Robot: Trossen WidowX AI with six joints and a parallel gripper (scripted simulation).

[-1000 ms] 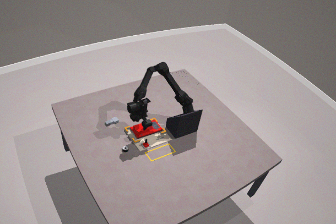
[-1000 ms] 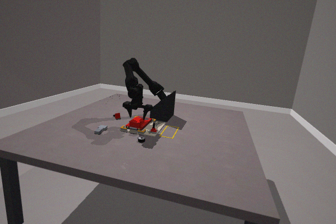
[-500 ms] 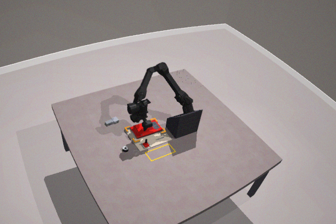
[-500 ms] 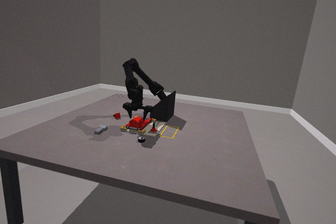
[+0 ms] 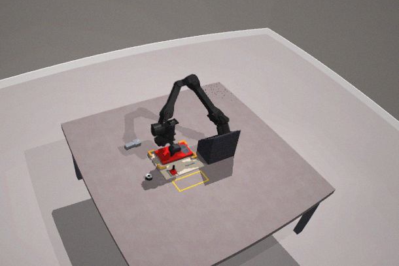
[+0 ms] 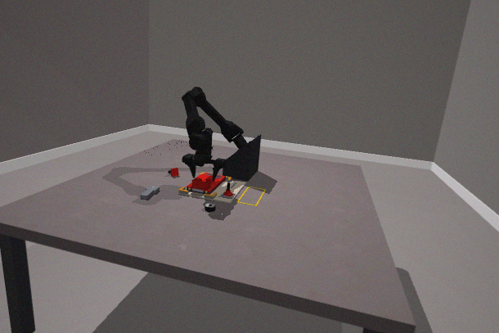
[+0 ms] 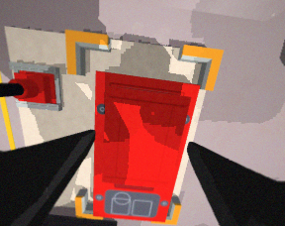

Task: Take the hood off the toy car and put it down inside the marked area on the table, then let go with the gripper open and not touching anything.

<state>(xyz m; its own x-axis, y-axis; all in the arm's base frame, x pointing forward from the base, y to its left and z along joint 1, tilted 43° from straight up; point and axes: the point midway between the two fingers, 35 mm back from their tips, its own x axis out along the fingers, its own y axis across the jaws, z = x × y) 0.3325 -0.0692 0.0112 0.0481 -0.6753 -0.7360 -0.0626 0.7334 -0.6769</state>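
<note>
Right now the red hood is right at my gripper tip. Also, from my gripper tip: black wheel: 16 cm ahead, 12 cm to the left, 4 cm below.
</note>
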